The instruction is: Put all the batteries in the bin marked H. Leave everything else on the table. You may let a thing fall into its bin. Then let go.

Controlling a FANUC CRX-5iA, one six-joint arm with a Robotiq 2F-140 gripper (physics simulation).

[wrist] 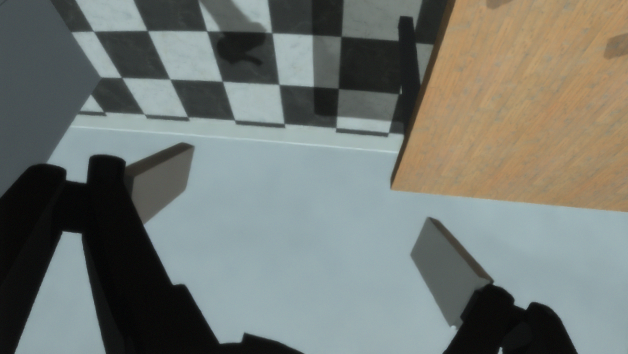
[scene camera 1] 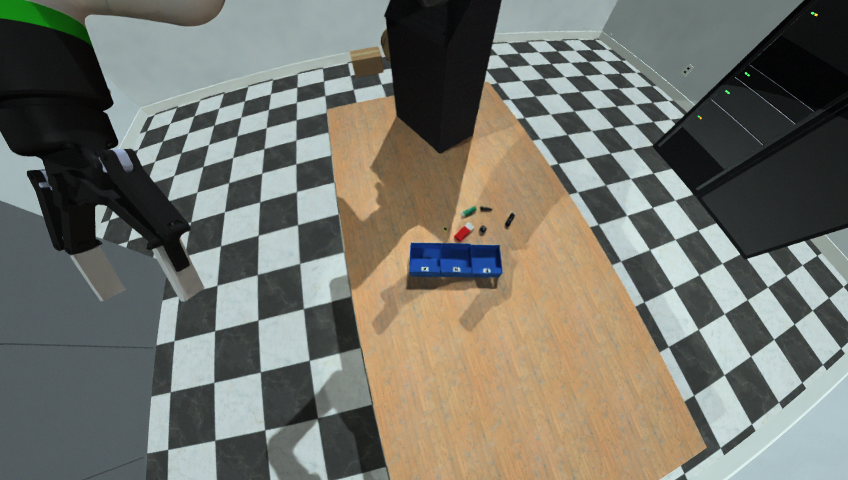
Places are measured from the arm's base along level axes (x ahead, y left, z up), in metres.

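Where they show: gripper, fingertip midpoint: (wrist: 307, 203) (scene camera 1: 150, 294).
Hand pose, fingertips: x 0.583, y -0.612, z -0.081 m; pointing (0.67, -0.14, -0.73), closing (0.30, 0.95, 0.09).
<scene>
Things, the pixels of their top centre, and the offset from my fingertips. Level surfaces: height alone.
- green cylinder, top centre: (scene camera 1: 468, 210) dz -0.372, dx -0.168, dy +0.574 m
- black cylinder, top centre: (scene camera 1: 511, 217) dz -0.372, dx -0.099, dy +0.690 m
- short black piece, top centre: (scene camera 1: 486, 207) dz -0.373, dx -0.160, dy +0.633 m
- red block with a white end, top centre: (scene camera 1: 464, 230) dz -0.374, dx -0.107, dy +0.531 m
- small dark round thing, top centre: (scene camera 1: 483, 227) dz -0.370, dx -0.095, dy +0.590 m
- tiny dark thing, top centre: (scene camera 1: 445, 228) dz -0.378, dx -0.135, dy +0.480 m
- wooden table, surface height: dz -0.387 m
A joined row of three blue bins (scene camera 1: 440, 273) stands on the table in the scene view. Each bin has a small white label on its front; the letters are too small to read surely. Behind the bins lie a green cylinder (scene camera 1: 468, 211), a black cylinder (scene camera 1: 509, 220) and a short black piece (scene camera 1: 486, 209). Which of these are batteries I cannot tell for sure. My gripper (scene camera 1: 151, 295) (wrist: 307, 203) is open and empty, high up and left of the table, far from the bins. The bins and small things do not show in the wrist view.
A red block with a white end (scene camera 1: 461, 233), a small dark round thing (scene camera 1: 482, 230) and a tiny dark thing (scene camera 1: 445, 228) lie behind the bins on the wooden table (scene camera 1: 535, 356) (wrist: 510, 115). A tall black column (scene camera 1: 440, 77) stands at the table's far end.
</scene>
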